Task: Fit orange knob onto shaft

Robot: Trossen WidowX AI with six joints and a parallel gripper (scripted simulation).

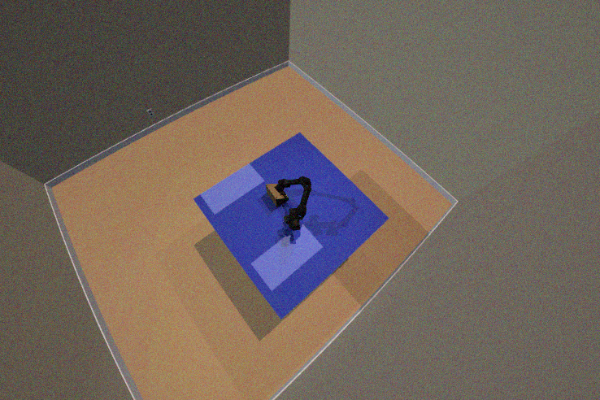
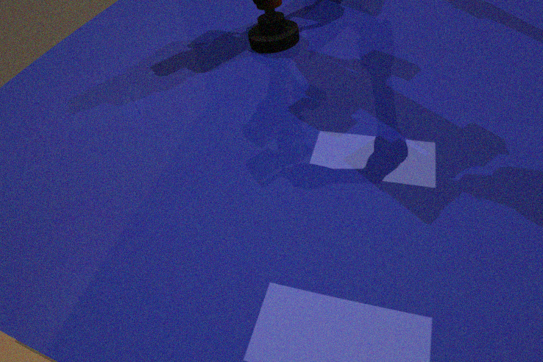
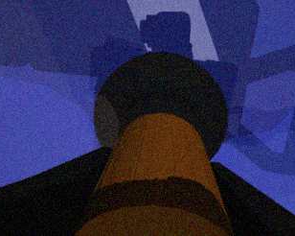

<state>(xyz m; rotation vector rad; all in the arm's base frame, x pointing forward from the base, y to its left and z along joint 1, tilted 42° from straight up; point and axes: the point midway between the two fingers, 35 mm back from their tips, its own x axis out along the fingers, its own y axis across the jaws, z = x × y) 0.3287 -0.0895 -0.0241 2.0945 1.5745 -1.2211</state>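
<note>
Right now my gripper tip is 40 mm above the round pedestal. Round my gripper tip: orange knob: 30 mm above.
</note>
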